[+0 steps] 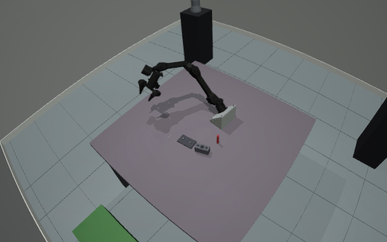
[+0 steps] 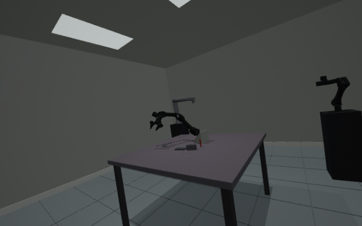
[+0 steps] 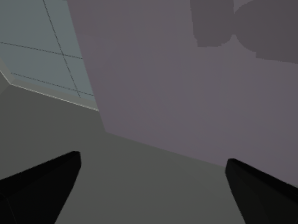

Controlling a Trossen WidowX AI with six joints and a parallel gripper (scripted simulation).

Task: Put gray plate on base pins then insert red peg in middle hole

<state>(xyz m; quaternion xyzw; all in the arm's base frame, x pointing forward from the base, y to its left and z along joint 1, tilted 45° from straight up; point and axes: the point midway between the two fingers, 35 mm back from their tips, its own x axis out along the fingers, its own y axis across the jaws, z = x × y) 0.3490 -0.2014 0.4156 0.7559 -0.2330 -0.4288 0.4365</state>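
The gray plate is 510 mm to the left of my gripper tip and 190 mm below it. The rest, counted from my gripper tip: red peg 560 mm to the left, 180 mm below, 120 mm behind; then gray base block 380 mm to the left, 220 mm below.
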